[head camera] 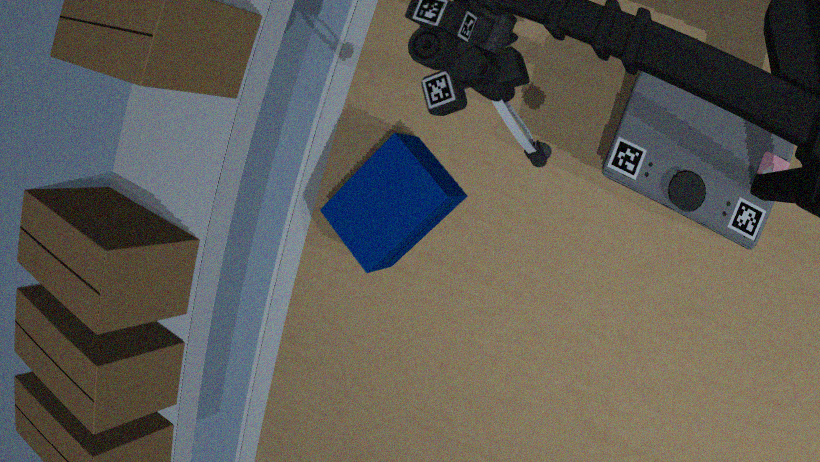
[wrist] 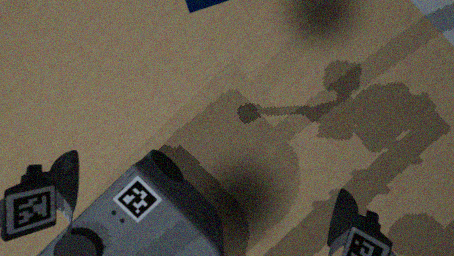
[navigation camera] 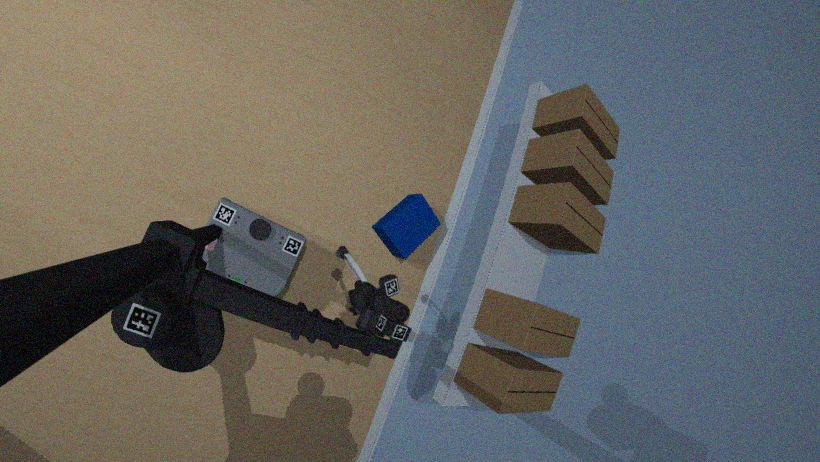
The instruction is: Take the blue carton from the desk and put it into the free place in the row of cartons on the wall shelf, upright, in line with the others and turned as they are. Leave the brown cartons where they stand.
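Places are measured from the robot's base along level axes (x back, y right, z up), in millimetres.
Where they show: gripper, fingertip midpoint: [head camera: 525,95] [navigation camera: 346,280]; robot's base, link origin: [head camera: 685,189] [navigation camera: 259,228].
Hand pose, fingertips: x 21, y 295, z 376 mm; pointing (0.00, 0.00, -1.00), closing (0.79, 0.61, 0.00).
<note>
Each offset is from my fingertips to the top centre of the thing. Level surfaces: height alone.
The blue carton {dx -314, dy +280, dz -255 mm} [head camera: 384,200] [navigation camera: 407,226] lies flat on the tan floor near the wall, turned at an angle to it; its edge shows at the top of the wrist view [wrist: 206,4]. No desk can be made out. My gripper [wrist: 209,190] is open, its fingers wide apart with no object between them. One fingertip [head camera: 538,154] [navigation camera: 342,251] shows beside the carton, apart from it; the other finger is hidden in the head and navigation views. Brown cartons {dx -417, dy +393, dz +464 mm} [head camera: 149,281] [navigation camera: 559,212] stand on the white wall shelf {dz +284 mm} [head camera: 177,132] [navigation camera: 513,272], three on one side of the gap and two on the other.
My grey base [head camera: 688,126] [navigation camera: 258,252] [wrist: 155,227] stands on the floor. The black arm [head camera: 700,63] [navigation camera: 252,298] reaches from the mast toward the wall. A white skirting [head camera: 265,355] [navigation camera: 467,172] runs along the wall's foot, close to the blue carton. Arm shadows fall across the floor.
</note>
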